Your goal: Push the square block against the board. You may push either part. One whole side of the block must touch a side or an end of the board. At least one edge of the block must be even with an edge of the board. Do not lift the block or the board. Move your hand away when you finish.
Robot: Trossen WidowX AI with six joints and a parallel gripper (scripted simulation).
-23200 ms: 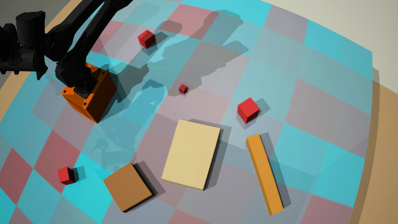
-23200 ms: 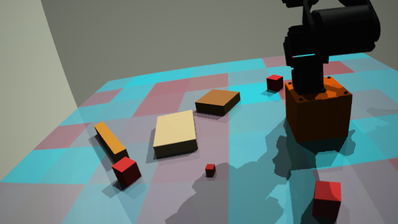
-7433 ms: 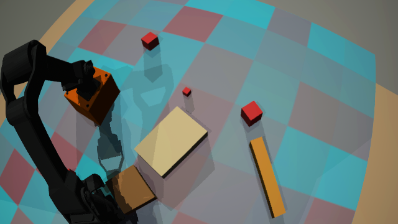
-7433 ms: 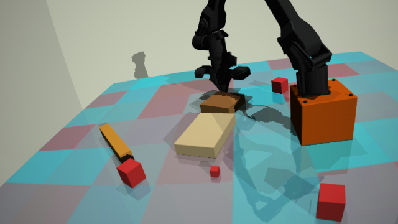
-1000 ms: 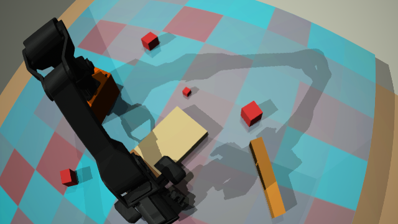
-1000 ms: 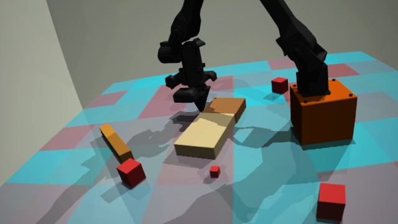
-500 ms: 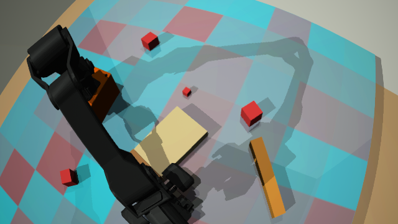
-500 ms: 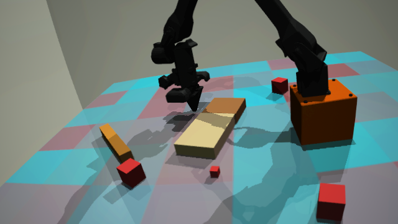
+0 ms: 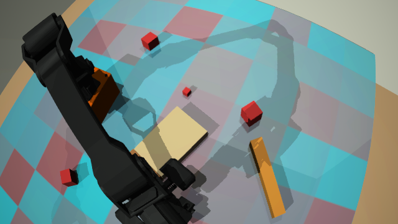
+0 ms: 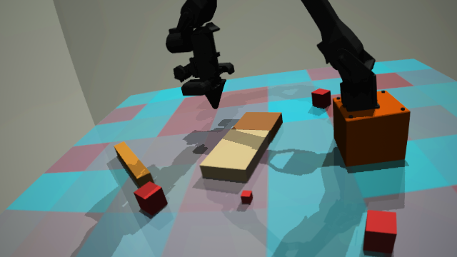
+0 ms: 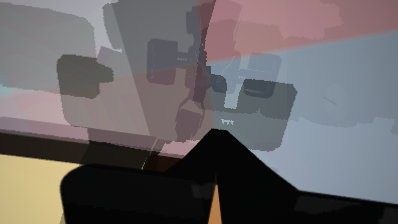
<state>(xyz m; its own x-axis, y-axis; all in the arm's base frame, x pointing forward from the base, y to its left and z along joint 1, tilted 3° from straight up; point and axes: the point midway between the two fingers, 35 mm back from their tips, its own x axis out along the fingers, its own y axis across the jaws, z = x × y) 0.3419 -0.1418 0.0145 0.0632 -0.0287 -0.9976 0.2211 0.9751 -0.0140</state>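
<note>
My gripper tip is now 11 cm past the brown square block, 3 cm to the right of it and 5 cm above it. From my gripper tip the other things lie so: board: 8 cm behind, 15 cm to the left, 5 cm below; long orange bar: 18 cm ahead, 18 cm to the left, 5 cm below.
</note>
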